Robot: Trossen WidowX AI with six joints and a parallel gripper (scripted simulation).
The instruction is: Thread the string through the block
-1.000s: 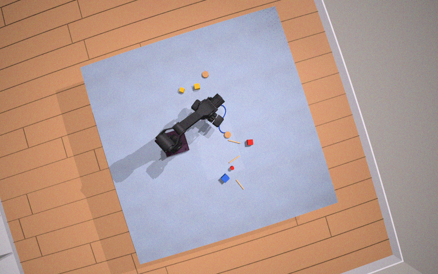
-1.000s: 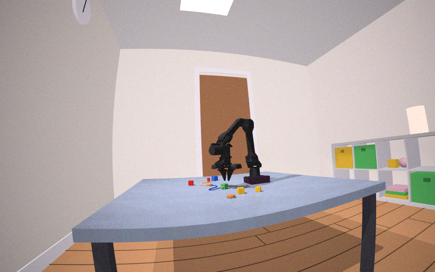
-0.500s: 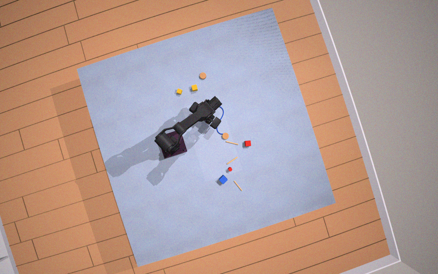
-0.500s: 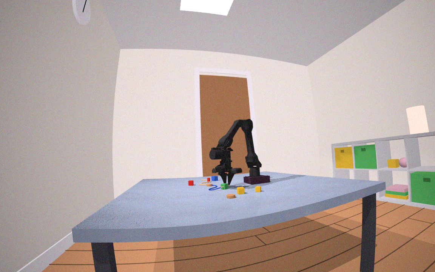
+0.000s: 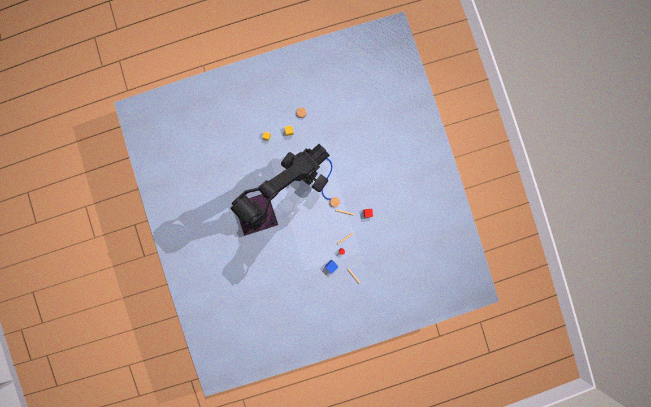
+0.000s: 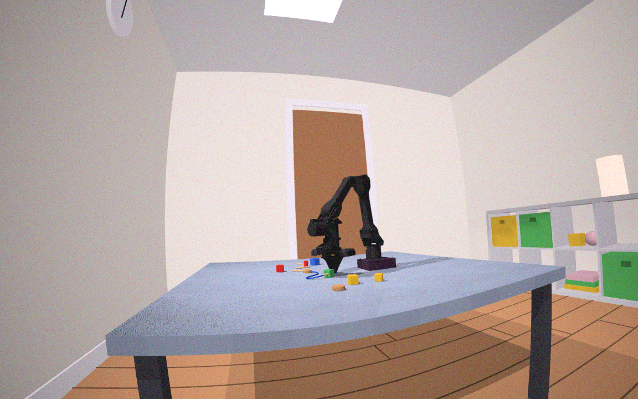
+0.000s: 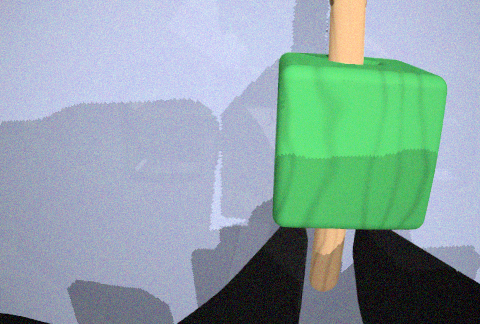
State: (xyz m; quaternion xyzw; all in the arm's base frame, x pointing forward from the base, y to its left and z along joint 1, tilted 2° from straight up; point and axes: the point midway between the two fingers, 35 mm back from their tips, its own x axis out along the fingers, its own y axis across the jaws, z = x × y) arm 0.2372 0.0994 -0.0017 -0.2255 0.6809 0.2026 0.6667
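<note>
My gripper tip is now 2 cm short of the green block and 1 cm to the right of it. From my gripper tip the other things lie so: red cube 23 cm to the right, 19 cm ahead; thin wooden stick 3 cm ahead, 2 cm to the left; round wooden button 14 cm to the right, 8 cm ahead.
</note>
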